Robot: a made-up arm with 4 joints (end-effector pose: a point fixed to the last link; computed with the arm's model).
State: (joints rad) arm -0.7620 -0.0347 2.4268 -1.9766
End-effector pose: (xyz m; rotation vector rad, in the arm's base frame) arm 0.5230 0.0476 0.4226 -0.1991 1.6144 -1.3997
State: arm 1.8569 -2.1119 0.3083 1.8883
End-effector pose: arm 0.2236 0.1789 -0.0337 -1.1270 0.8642 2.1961
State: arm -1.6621 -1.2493 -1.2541 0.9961
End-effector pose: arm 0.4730 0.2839 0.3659 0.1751 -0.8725 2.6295
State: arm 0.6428 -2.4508 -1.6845 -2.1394
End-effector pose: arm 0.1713 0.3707 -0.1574 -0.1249 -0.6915 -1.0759
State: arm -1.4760 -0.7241 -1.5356 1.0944
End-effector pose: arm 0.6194 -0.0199 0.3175 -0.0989 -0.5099 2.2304
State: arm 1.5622 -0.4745 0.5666 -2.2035
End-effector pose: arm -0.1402 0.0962 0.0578 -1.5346 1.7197 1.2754
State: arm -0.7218 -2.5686 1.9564 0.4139
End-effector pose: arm 0.1066 0.1226 0.7922 1.7514 1.7731 -0.4540
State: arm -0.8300 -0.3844 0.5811 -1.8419
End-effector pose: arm 0.2111 0.0617 0.1420 -1.1611 -0.1155 -0.8129
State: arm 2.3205 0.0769 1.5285 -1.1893
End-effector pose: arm -0.3932 0.1120 0.2042 2.0935 -2.0053 -0.4636
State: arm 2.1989 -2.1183 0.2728 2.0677
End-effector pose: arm 0.1300 0.1548 -0.0811 -0.7405 1.2086 2.2776
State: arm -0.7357 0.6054 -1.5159 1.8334
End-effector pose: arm 0.1528 -0.5115 0.1804 0.6583 0.8383 0.8005
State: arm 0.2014 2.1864 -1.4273 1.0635
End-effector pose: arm 0.2580 -0.1511 0.6419 -0.9479 1.6768 0.0122
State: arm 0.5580 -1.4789 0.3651 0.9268
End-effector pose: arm 0.1173 0.4192 0.1277 2.1851 0.3799 -1.1020
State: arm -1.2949 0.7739 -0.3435 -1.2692
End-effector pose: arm 0.0511 -0.3697 0.2898 -1.9622 -0.8755 -0.9546
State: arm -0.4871 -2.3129 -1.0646 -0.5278
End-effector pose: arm 0.2741 0.4933 0.2348 1.5981 -1.5591 0.5950
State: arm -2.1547 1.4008 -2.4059 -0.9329
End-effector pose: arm -0.4444 -0.3351 0.5969 -2.5930 -0.0597 0.3762
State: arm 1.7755 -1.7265 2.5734 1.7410
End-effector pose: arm -0.2709 0.3553 -0.4435 1.7646 0.1228 2.5397
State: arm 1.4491 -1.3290 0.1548 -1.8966
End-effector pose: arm -0.1517 0.1198 0.0969 -0.4671 1.5630 0.4233
